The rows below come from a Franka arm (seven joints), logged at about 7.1 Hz.
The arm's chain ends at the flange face. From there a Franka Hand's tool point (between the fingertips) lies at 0.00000 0.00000 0.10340 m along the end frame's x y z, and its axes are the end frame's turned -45 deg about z.
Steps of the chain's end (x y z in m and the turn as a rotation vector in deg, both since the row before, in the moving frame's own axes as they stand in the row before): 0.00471, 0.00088, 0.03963, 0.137, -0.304, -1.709; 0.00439, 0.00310, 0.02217, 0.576, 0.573, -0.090; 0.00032, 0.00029, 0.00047, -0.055, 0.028, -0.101; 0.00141, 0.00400, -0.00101, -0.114, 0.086, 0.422; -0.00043, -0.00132, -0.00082, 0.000, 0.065, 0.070; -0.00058, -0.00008, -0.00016, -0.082, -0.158, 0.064
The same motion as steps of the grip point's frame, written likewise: 0.00249, 0.00339, 0.03963, 0.312, -0.118, -1.709; 0.00238, 0.00529, 0.02216, 0.002, 0.812, -0.090; -0.00001, 0.00054, 0.00047, -0.059, -0.019, -0.101; -0.00187, 0.00408, -0.00101, -0.141, -0.020, 0.422; 0.00071, -0.00115, -0.00082, -0.046, 0.046, 0.070; -0.00066, -0.00056, -0.00016, 0.054, -0.170, 0.064
